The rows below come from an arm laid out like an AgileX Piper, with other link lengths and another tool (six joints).
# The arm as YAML. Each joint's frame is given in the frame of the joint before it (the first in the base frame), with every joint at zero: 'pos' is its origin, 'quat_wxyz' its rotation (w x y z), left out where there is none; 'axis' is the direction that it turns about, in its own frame. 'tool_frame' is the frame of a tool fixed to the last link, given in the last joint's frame.
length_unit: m
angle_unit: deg
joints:
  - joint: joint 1
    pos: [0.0, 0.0, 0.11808]
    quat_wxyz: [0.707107, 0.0, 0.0, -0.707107]
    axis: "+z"
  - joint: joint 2
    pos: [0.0, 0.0, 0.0]
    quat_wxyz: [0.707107, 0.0, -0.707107, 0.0]
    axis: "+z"
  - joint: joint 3
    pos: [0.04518, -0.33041, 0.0]
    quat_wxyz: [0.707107, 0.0, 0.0, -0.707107]
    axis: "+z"
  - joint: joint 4
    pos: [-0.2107, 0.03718, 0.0]
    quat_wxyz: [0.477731, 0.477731, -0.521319, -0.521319]
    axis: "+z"
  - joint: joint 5
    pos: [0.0, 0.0, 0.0]
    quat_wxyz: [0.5, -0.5, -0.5, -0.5]
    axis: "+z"
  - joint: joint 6
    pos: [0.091, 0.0, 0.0]
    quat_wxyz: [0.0, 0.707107, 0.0, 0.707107]
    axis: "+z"
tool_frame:
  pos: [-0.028, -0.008, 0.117]
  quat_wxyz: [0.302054, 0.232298, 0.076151, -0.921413]
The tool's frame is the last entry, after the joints.
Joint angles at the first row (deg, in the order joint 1, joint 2, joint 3, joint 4, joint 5, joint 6):
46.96, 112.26, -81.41, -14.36, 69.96, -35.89
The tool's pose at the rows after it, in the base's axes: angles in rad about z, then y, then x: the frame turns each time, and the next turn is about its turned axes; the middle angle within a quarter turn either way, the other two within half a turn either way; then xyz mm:
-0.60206, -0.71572, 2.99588, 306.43, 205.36, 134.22
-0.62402, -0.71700, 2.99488, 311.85, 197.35, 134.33
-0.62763, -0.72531, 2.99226, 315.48, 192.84, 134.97
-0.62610, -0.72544, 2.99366, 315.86, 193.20, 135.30
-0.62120, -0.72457, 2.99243, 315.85, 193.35, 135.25
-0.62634, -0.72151, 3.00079, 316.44, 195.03, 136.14
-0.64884, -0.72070, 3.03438, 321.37, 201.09, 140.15
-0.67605, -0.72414, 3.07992, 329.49, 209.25, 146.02
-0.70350, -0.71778, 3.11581, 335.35, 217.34, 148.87
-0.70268, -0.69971, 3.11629, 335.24, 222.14, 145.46
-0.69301, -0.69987, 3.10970, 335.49, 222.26, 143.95
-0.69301, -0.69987, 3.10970, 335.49, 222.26, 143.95
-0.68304, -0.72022, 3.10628, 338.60, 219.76, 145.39
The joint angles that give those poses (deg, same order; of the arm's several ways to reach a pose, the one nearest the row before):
45.42, 112.26, -81.41, -14.36, 69.96, -35.98
43.96, 112.26, -81.41, -14.46, 69.96, -36.10
43.31, 112.26, -81.41, -15.01, 69.96, -36.20
43.31, 112.26, -81.51, -15.02, 69.96, -36.34
43.31, 112.25, -81.51, -15.00, 69.96, -36.59
43.31, 112.25, -81.86, -14.75, 69.96, -36.73
43.31, 112.48, -83.52, -14.42, 69.96, -36.85
43.31, 112.92, -85.98, -14.32, 69.96, -37.06
43.31, 113.61, -88.16, -13.73, 69.96, -37.06
43.31, 114.31, -88.86, -12.63, 69.96, -37.52
43.31, 114.53, -88.86, -12.67, 69.96, -37.82
43.31, 114.53, -88.86, -12.67, 69.96, -37.82
43.31, 114.53, -88.86, -13.93, 69.96, -37.82

